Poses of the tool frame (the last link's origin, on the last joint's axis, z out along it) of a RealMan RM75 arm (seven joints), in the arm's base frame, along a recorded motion.
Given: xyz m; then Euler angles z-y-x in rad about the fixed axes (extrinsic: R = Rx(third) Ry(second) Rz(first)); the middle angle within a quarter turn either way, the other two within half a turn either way.
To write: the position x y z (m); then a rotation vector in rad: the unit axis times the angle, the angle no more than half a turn. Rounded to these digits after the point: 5 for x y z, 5 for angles.
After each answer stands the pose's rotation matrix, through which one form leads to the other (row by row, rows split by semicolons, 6 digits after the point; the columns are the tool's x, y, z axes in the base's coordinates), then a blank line. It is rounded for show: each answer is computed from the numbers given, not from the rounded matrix.
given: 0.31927 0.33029 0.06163 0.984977 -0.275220 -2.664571
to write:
0.31927 0.33029 0.06163 -2.49013 1.23010 0.65784
0.532075 -0.801900 -0.271759; -0.671254 -0.595131 0.441856; -0.516056 -0.052681 -0.854933

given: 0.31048 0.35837 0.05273 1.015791 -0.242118 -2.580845
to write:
0.31048 0.35837 0.05273 -2.39655 1.22606 0.66274
0.511578 -0.825108 -0.239759; -0.652552 -0.554619 0.516308; -0.558985 -0.107676 -0.822157

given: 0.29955 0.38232 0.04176 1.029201 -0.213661 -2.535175
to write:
0.29955 0.38232 0.04176 -2.34240 1.22265 0.65316
0.503782 -0.837403 -0.212039; -0.641803 -0.527139 0.556968; -0.578181 -0.144503 -0.803011

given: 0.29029 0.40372 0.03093 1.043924 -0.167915 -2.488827
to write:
0.29029 0.40372 0.03093 -2.27910 1.22586 0.62527
0.495760 -0.852227 -0.167127; -0.635630 -0.487198 0.598843; -0.591774 -0.190652 -0.783234

